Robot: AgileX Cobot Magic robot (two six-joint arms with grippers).
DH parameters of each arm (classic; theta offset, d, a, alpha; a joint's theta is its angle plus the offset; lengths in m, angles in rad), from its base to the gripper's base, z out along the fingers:
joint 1: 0 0.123 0 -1.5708
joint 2: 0.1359 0 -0.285 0
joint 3: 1.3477 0 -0.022 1.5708
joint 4: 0 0.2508 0 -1.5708
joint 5: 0 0 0.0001 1.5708
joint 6: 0 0.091 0 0
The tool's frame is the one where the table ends.
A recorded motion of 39 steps. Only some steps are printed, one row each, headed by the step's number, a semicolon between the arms.
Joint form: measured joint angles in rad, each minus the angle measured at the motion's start. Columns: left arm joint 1, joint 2, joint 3, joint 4, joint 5, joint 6; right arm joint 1, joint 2, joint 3, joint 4, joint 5, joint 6.
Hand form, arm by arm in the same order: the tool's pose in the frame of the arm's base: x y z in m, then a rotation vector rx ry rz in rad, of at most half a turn. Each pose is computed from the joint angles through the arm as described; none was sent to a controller.
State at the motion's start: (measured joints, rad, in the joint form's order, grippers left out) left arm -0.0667 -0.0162 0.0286 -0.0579 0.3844 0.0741; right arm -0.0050 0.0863 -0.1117 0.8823 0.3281 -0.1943
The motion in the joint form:
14: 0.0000 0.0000 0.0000 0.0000 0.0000 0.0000; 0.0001 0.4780 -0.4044 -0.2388 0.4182 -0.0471
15: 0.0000 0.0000 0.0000 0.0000 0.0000 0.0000; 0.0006 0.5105 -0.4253 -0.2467 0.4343 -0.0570
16: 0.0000 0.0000 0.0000 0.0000 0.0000 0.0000; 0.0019 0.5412 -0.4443 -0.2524 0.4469 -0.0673
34: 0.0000 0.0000 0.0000 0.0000 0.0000 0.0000; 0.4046 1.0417 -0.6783 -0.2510 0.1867 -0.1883
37: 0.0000 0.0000 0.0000 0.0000 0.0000 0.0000; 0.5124 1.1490 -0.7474 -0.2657 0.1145 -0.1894
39: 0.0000 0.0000 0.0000 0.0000 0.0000 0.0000; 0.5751 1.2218 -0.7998 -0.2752 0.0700 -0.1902
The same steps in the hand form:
14: 0.0519 -0.0055 0.1699 0.0968 1.8776 -0.0522; 0.1006 0.0366 0.2916 0.0462 2.1706 0.6018
15: 0.0519 -0.0055 0.1699 0.0968 1.8776 -0.0522; 0.1055 0.0369 0.2937 0.0279 2.1970 0.5954
16: 0.0519 -0.0055 0.1699 0.0968 1.8776 -0.0522; 0.1104 0.0372 0.2955 0.0106 2.2199 0.5905
34: 0.0519 -0.0055 0.1699 0.0968 1.8776 -0.0522; 0.2016 0.1139 0.2990 -0.4077 2.2587 0.6404
37: 0.0519 -0.0055 0.1699 0.0968 1.8776 -0.0522; 0.2161 0.1460 0.2980 -0.5042 2.2296 0.6505
39: 0.0519 -0.0055 0.1699 0.0968 1.8776 -0.0522; 0.2253 0.1684 0.2971 -0.5598 2.2057 0.6561

